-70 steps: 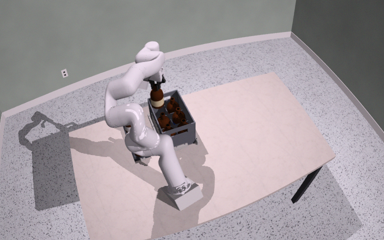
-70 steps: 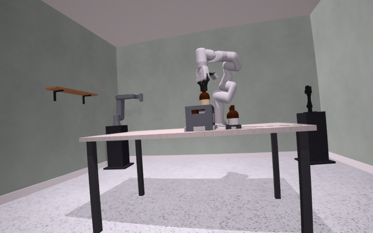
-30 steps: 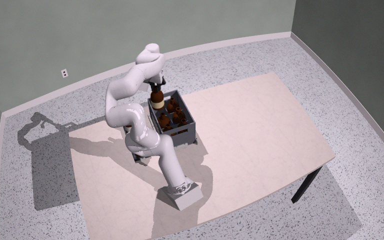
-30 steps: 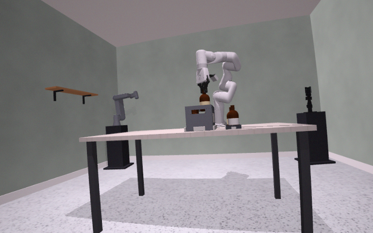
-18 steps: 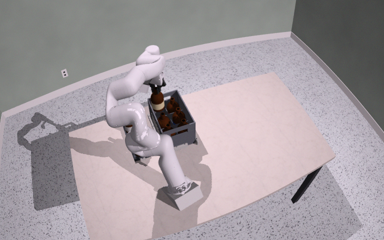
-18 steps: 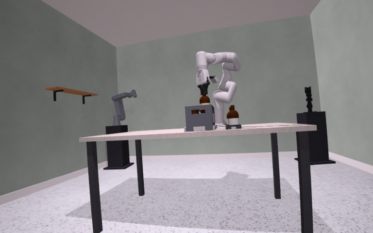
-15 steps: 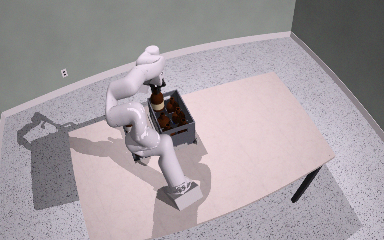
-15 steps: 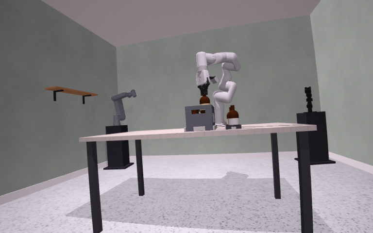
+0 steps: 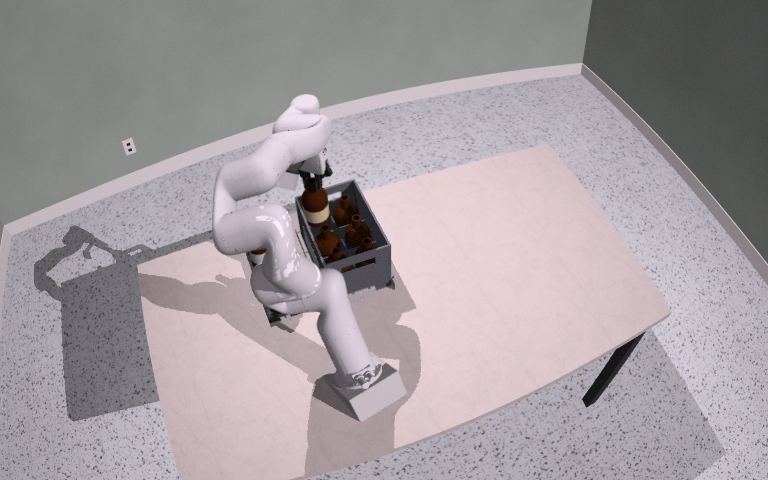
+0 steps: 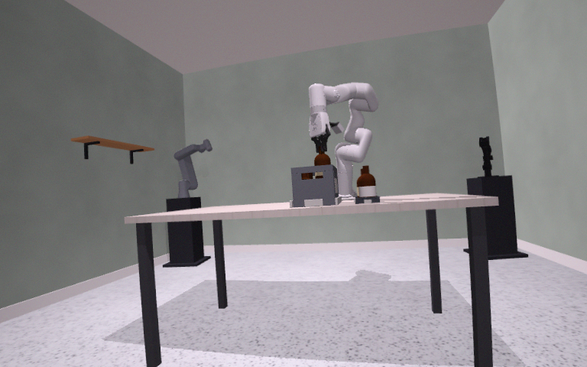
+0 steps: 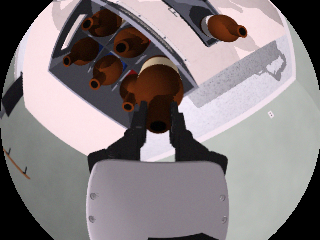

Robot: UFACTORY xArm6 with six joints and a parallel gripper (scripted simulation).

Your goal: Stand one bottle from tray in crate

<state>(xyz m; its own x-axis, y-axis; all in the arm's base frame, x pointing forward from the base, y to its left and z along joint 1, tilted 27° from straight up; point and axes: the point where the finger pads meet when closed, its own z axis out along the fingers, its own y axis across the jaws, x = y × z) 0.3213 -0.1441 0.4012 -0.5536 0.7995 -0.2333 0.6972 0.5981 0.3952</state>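
My hand is 18 cm above the grey crate, 9 cm past it and 3 cm to the left of it. Also, from my hand: tray (25 cm below, 19 cm to the left, 6 cm behind).
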